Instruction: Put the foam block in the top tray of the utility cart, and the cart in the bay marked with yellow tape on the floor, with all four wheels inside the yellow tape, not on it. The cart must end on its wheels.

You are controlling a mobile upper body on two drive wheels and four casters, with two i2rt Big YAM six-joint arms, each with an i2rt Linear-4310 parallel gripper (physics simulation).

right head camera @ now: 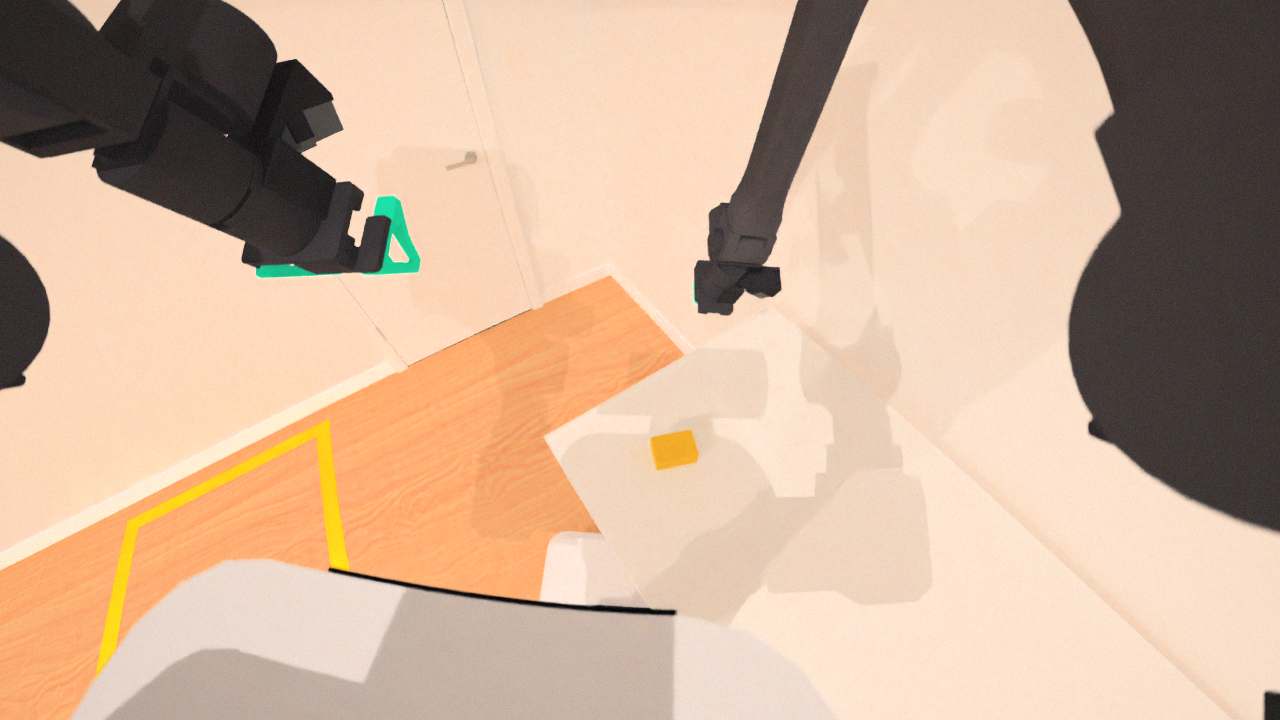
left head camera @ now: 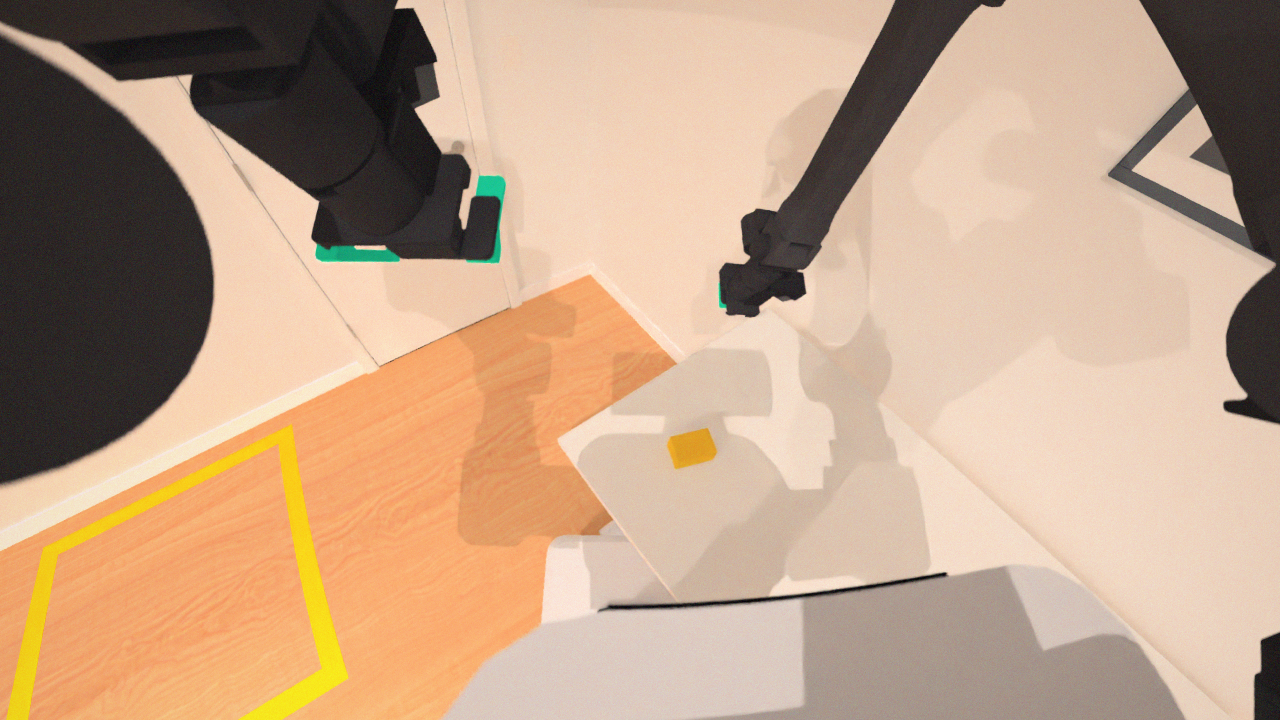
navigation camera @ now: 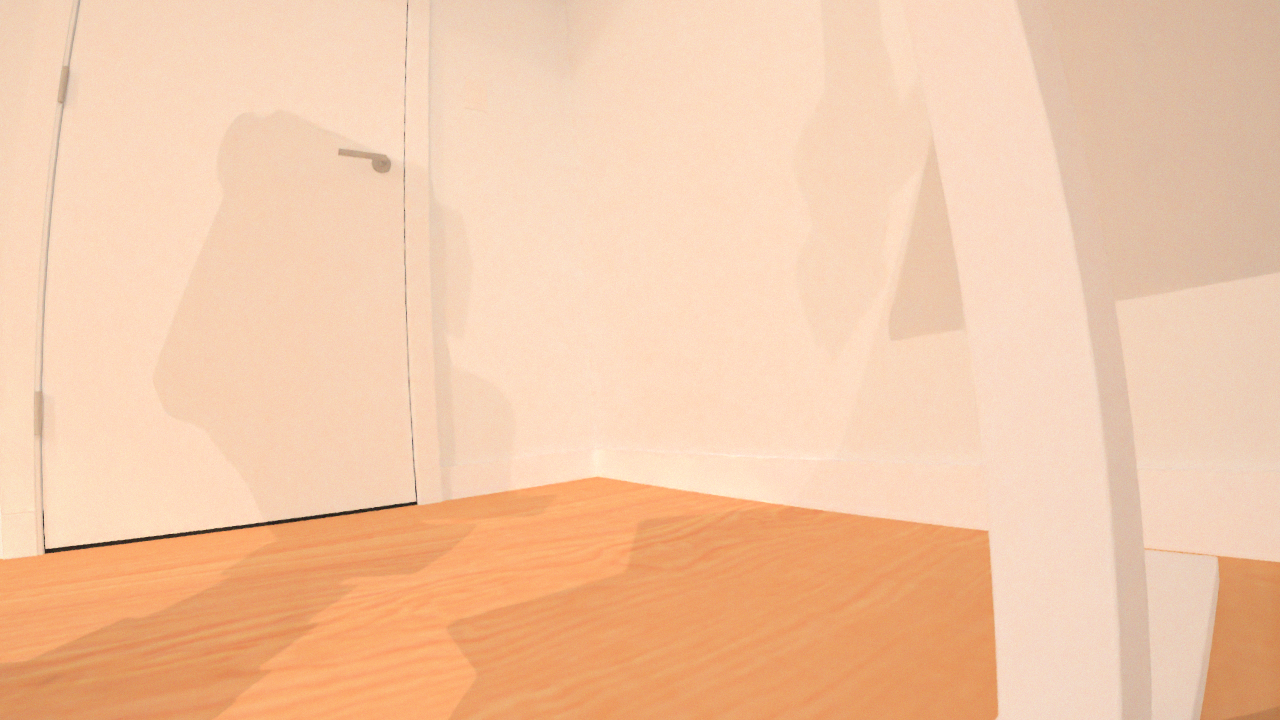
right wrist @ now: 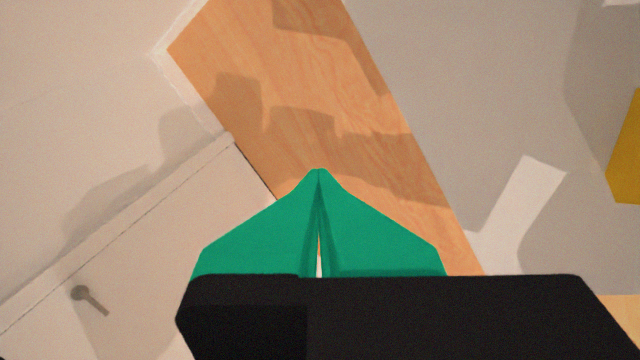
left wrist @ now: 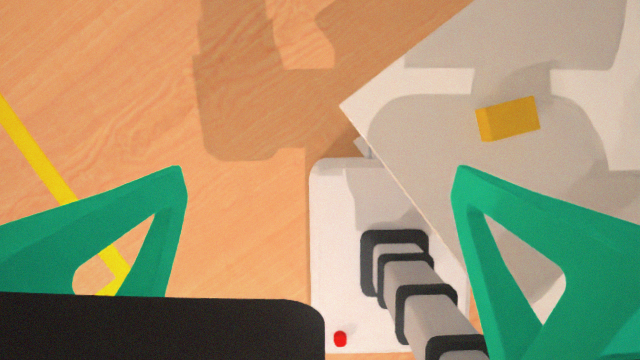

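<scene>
The foam block (left head camera: 691, 448) (right head camera: 674, 449) (left wrist: 509, 119) (right wrist: 625, 155) is an orange-yellow box lying on the white table (left head camera: 626, 483) (right head camera: 617, 483) (left wrist: 430, 150). My right gripper (left head camera: 721, 295) (right head camera: 696, 293) (right wrist: 318, 181) is shut with nothing between its green fingertips, beyond the block near the table's far corner; the block shows at the right edge of the right wrist view. My left gripper (left head camera: 420, 254) (right head camera: 338, 271) (left wrist: 319, 180) is open and empty, left of the table. Yellow tape (left head camera: 304, 546) (right head camera: 335, 510) (left wrist: 37, 155) outlines the bay on the wood floor. The utility cart does not show.
A white door (left head camera: 420, 313) (navigation camera: 268, 358) stands beyond the bay and table. A dark picture frame (left head camera: 1181, 207) hangs on the wall at the right. My white base (left wrist: 330, 225) is close to the table's edge. A white table leg (navigation camera: 1056, 358) stands at the right of the navigation view.
</scene>
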